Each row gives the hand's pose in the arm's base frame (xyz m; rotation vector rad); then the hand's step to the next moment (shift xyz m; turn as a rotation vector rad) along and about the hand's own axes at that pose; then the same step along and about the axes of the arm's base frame.
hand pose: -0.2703 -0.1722 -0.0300 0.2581 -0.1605 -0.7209
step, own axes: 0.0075 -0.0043 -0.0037 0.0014 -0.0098 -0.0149
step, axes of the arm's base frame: 0.0037 -0.0075 -0.0044 -0.0017 -0.0054 -0.0170
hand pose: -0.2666 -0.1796 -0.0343 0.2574 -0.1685 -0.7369
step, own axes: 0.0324 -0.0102 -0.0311 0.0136 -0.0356 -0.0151
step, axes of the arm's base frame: 0.0246 -0.0240 -0.0307 -0.0092 -0.0320 -0.0239
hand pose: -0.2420 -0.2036 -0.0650 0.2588 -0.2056 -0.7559
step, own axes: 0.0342 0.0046 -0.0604 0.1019 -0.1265 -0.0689
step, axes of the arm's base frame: 0.0439 -0.0112 -0.0528 0.0094 -0.1487 -0.0945
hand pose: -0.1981 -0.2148 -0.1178 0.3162 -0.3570 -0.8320
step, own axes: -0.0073 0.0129 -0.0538 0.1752 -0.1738 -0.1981
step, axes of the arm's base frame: 0.0269 0.0209 -0.0442 0.0789 -0.2174 -0.2160
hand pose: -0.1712 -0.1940 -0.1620 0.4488 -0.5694 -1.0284
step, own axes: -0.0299 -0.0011 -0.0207 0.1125 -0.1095 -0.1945
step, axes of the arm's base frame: 0.0005 0.0278 -0.0234 0.0946 -0.1331 -0.1893
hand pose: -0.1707 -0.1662 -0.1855 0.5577 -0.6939 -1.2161
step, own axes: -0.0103 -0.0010 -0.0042 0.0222 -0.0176 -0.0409
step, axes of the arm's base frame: 0.0005 0.0098 -0.0054 0.0231 -0.0252 -0.0362
